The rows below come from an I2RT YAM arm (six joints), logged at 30 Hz.
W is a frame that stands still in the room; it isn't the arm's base.
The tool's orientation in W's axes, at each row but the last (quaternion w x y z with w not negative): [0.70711 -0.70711 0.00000 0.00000]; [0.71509 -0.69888 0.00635 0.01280]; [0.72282 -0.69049 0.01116 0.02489]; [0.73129 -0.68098 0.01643 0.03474]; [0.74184 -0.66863 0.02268 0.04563]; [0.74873 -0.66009 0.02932 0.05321]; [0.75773 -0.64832 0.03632 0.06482]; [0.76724 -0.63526 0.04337 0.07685]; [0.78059 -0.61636 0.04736 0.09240]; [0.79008 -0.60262 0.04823 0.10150]
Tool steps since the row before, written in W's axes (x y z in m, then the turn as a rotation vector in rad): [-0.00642 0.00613 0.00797 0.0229 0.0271 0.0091]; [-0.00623 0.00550 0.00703 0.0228 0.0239 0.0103]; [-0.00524 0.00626 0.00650 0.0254 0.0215 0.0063]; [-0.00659 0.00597 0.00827 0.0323 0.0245 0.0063]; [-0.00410 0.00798 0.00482 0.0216 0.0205 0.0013]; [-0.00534 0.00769 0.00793 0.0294 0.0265 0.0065]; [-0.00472 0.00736 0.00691 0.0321 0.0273 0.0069]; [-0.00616 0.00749 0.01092 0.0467 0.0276 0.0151]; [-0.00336 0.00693 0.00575 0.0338 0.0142 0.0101]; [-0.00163 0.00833 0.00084 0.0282 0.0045 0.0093]
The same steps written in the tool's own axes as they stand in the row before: [-0.00642 -0.00797 0.00613 0.0229 -0.0091 0.0271]; [-0.00637 -0.00673 0.00572 0.0227 -0.0104 0.0239]; [-0.00543 -0.00593 0.00665 0.0255 -0.0066 0.0213]; [-0.00699 -0.00733 0.00670 0.0325 -0.0069 0.0241]; [-0.00424 -0.00356 0.00855 0.0221 -0.0013 0.0199]; [-0.00589 -0.00624 0.00877 0.0295 -0.0066 0.0263]; [-0.00525 -0.00496 0.00849 0.0322 -0.0073 0.0271]; [-0.00739 -0.00815 0.00961 0.0452 -0.0177 0.0285]; [-0.00377 -0.00326 0.00822 0.0324 -0.0133 0.0148]; [-0.00090 0.00167 0.00831 0.0261 -0.0138 0.0055]
